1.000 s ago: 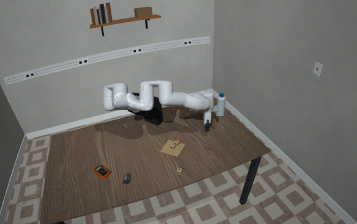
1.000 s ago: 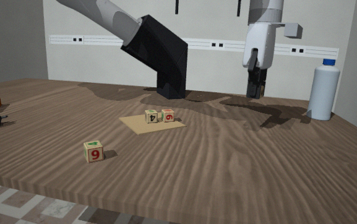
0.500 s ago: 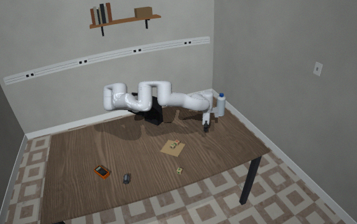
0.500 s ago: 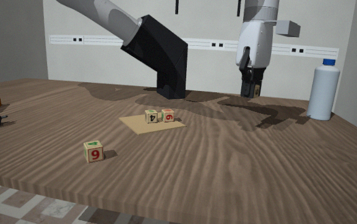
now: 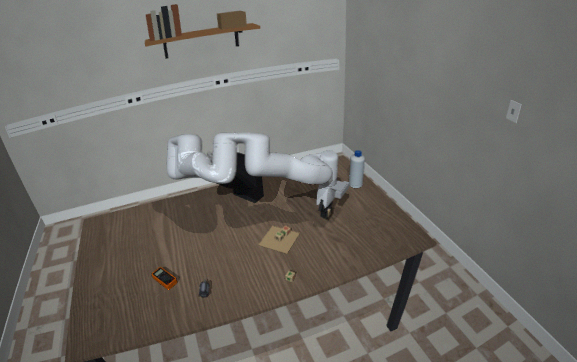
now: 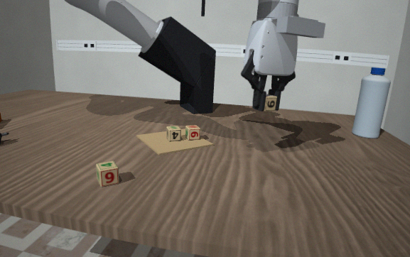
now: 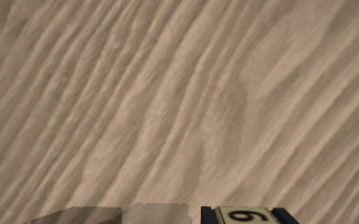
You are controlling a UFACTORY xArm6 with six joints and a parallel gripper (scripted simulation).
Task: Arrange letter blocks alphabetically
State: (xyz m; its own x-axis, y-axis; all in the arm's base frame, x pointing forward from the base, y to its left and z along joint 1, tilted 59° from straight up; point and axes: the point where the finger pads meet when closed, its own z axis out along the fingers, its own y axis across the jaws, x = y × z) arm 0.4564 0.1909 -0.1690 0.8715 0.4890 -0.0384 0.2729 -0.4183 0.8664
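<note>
Right now the tan mat is 11 cm behind my hand, 18 cm to the right of it and 12 cm below it. The rest, counted from my hand: white bottle: 16 cm behind, 40 cm to the left, 3 cm below; then orange meter: 23 cm behind, 71 cm to the right, 11 cm below; then grey device: 8 cm behind, 60 cm to the right, 11 cm below.
</note>
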